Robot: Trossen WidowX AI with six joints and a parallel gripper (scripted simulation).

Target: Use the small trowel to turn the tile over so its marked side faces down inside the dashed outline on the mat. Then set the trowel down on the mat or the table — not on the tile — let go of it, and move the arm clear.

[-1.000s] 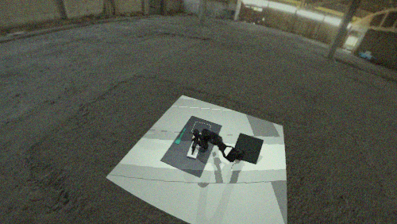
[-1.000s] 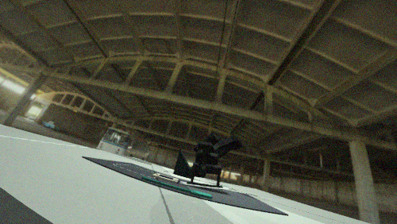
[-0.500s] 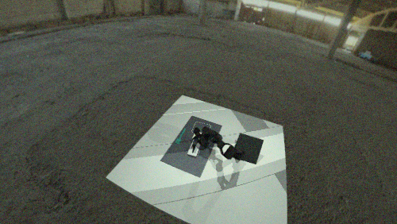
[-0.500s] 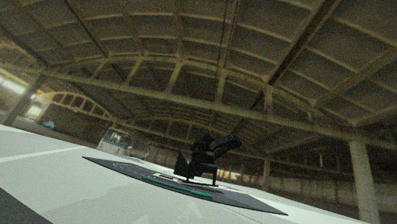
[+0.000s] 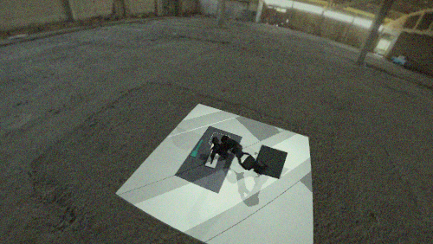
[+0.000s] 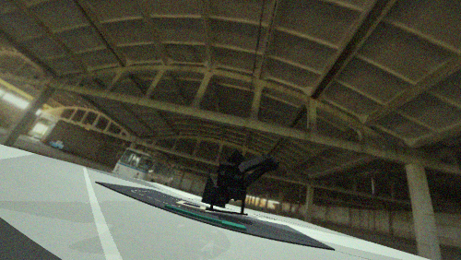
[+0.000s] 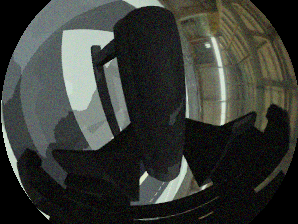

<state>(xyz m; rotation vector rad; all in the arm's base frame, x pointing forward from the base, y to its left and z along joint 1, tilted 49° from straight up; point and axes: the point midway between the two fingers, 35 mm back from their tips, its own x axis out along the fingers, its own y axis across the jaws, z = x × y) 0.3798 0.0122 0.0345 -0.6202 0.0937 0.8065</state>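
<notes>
Now: gripper tip 30 mm to the left of the dark mat and 80 mm above it. From my gripper tip the other things lie so: light tile 10 mm behind, 100 mm to the right, 50 mm below; then small trowel 20 mm behind, 10 mm to the right, 10 mm below; then teal strip 130 mm ahead, 50 mm below.
</notes>
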